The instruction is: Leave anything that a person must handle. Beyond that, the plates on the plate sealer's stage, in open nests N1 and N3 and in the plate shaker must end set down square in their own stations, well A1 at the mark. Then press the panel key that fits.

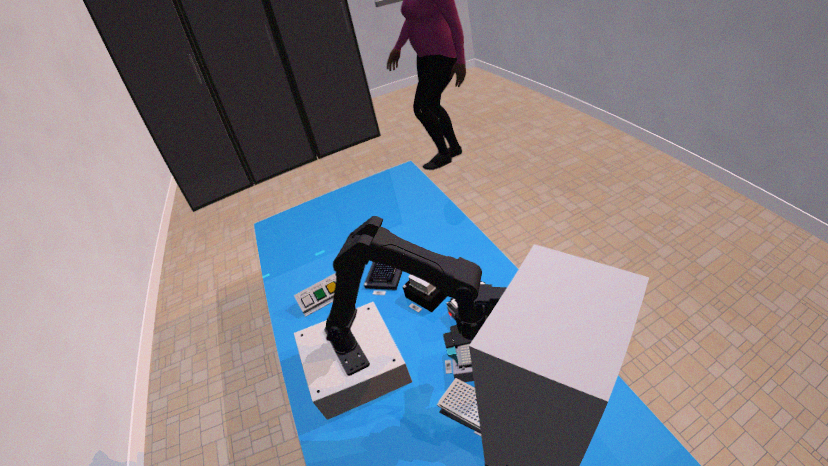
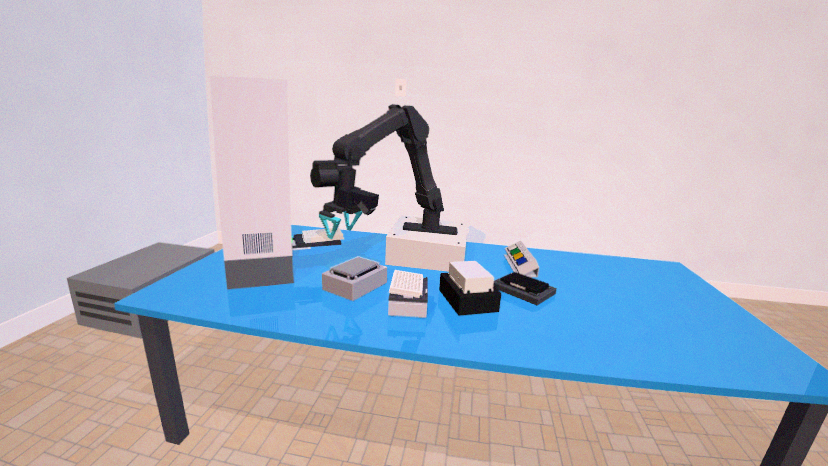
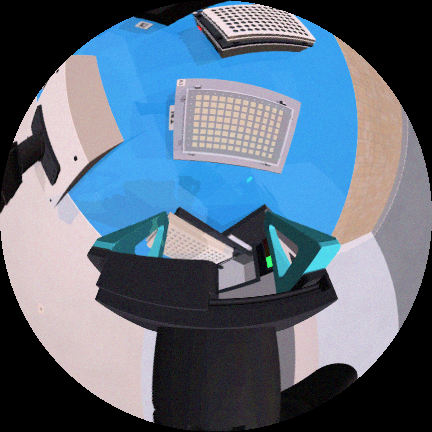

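Observation:
My gripper (image 2: 340, 232) (image 3: 215, 216) is open and empty, above the table between the sealer stage and nest N1. A clear plate with yellowish wells (image 2: 354, 266) (image 3: 236, 125) lies in the grey nest N1 (image 2: 337, 284) (image 3: 291, 125); the A1 mark is at a nest corner. A white plate with round holes (image 2: 407, 282) (image 3: 257, 21) lies on the shaker (image 2: 407, 306); dark deck shows beside it. A black plate (image 1: 383, 271) (image 2: 524, 283) lies in dark nest N3 (image 2: 535, 297). A white plate (image 1: 461, 400) (image 2: 322, 235) (image 3: 197, 242) lies on the sealer's stage. I cannot tell how squarely each sits.
The tall sealer (image 1: 559, 318) (image 2: 254, 167) stands beside the gripper; a green light shows on it. A white block (image 1: 422, 283) (image 2: 471, 275) sits in black nest N2 (image 2: 478, 301). The key panel (image 1: 307, 308) (image 2: 520, 258) stands near the robot base (image 1: 353, 347) (image 2: 425, 250). A person (image 1: 434, 63) is beyond the table.

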